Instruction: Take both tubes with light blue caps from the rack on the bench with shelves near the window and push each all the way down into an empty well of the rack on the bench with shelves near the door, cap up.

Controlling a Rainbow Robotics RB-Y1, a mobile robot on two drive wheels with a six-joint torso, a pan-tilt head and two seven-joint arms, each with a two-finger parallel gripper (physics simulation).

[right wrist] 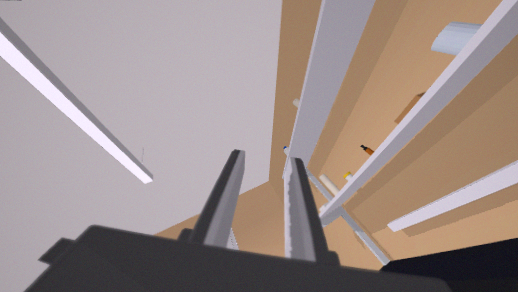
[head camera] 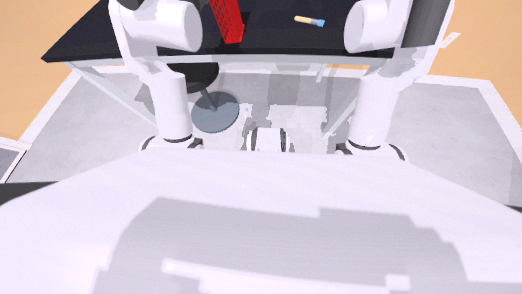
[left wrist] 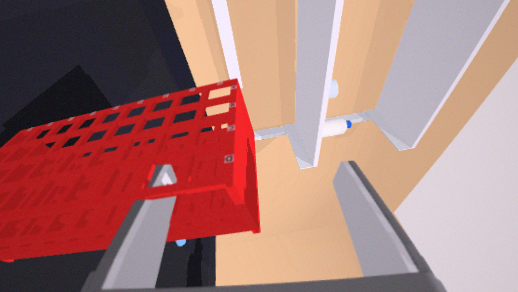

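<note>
A red rack (head camera: 229, 22) (left wrist: 210, 172) is at the bench's left-centre in the head view and fills the left of the left wrist view. My left gripper (left wrist: 257, 173) is open; one fingertip shows at an opening in the rack, the other is beyond its end. A tube with a light blue cap (head camera: 309, 21) lies flat on the black bench (head camera: 90, 42), right of the rack. A second small light-blue-capped tube (head camera: 246, 112) is on the floor under the bench. A light blue cap (left wrist: 180, 242) shows below the rack. My right gripper (right wrist: 265, 163) is partly open, empty and away from the rack.
Grey wall shelves (left wrist: 320, 60) (right wrist: 332, 65) are beyond both grippers. A white bottle with a blue cap (left wrist: 336, 127) is at a shelf. A light blue container (right wrist: 455, 39) and an orange bottle (right wrist: 369, 150) show on the right. A round stool base (head camera: 215, 112) stands under the bench.
</note>
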